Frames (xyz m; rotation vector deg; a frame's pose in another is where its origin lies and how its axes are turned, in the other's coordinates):
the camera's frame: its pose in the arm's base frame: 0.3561 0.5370 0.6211 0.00 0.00 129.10
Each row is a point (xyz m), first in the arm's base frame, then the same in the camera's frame.
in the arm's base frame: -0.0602 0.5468 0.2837
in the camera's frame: 0.2702 0.3169 -0.3374
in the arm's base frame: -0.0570 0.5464 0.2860
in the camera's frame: 0.2678 0.3147 -0.3351
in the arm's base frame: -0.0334 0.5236 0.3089
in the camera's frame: 0.2352 0.3107 -0.3122
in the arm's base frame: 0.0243 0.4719 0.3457
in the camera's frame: 0.1587 0.2985 -0.2754
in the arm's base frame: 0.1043 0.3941 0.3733
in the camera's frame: 0.0479 0.2855 -0.2478
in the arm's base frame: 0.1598 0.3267 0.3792
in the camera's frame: -0.0394 0.2850 -0.2419
